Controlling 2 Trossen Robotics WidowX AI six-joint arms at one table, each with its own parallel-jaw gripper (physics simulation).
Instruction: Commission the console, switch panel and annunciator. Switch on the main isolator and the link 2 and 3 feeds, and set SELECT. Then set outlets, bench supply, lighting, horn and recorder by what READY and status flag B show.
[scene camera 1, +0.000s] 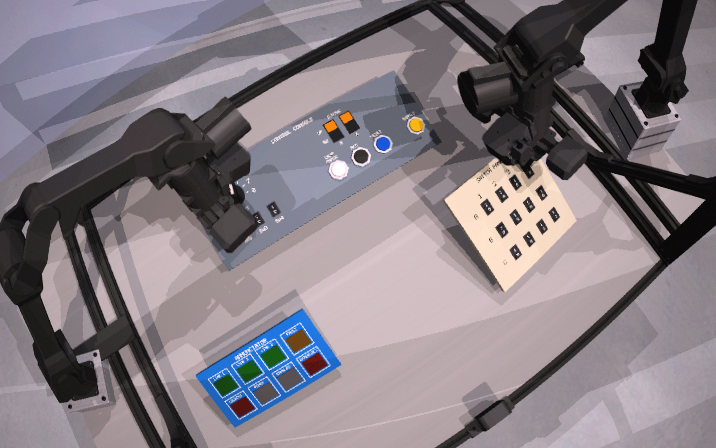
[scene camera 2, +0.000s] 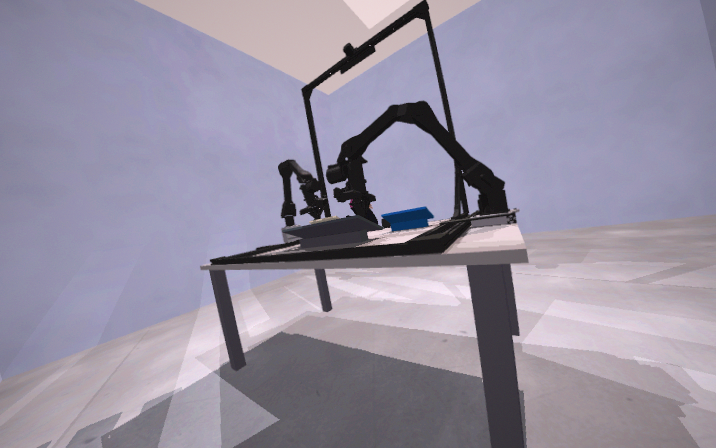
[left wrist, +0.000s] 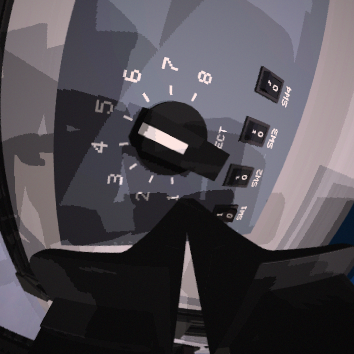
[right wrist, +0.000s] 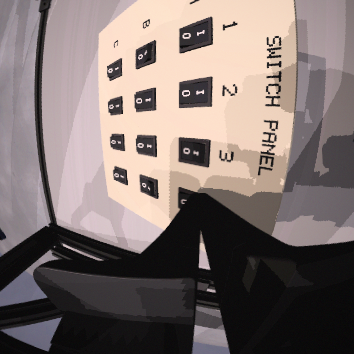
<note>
In view: the left gripper (scene camera 1: 220, 218) and the right gripper (scene camera 1: 524, 168).
The left gripper is seen too in scene camera 2 (scene camera 2: 363, 222) and in the left wrist view (left wrist: 185, 204). The right gripper is seen too in the right wrist view (right wrist: 197, 199).
</note>
